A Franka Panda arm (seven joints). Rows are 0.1 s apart.
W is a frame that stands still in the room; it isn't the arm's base.
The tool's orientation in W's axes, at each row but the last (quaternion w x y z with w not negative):
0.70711 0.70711 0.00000 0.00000
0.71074 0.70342 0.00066 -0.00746
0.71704 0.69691 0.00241 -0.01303
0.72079 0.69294 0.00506 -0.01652
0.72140 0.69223 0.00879 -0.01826
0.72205 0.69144 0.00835 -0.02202
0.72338 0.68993 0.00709 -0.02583
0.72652 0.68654 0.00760 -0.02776
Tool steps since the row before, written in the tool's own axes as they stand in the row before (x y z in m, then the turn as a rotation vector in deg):
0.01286 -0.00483 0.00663 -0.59 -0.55 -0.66
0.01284 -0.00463 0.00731 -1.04 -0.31 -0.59
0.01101 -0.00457 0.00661 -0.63 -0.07 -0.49
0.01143 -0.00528 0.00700 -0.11 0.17 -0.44
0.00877 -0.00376 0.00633 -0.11 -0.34 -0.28
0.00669 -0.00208 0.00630 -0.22 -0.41 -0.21
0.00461 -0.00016 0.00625 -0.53 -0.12 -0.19
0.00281 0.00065 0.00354 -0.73 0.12 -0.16
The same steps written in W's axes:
0.01286 -0.00663 -0.00483 -0.59 0.66 -0.55
0.01272 -0.00748 -0.00470 -1.04 0.60 -0.30
0.01081 -0.00690 -0.00462 -0.62 0.50 -0.07
0.01115 -0.00739 -0.00534 -0.10 0.45 0.16
0.00854 -0.00660 -0.00382 -0.12 0.27 -0.35
0.00648 -0.00652 -0.00209 -0.23 0.20 -0.41
0.00444 -0.00638 -0.00007 -0.53 0.20 -0.10
0.00274 -0.00358 0.00071 -0.72 0.19 0.15

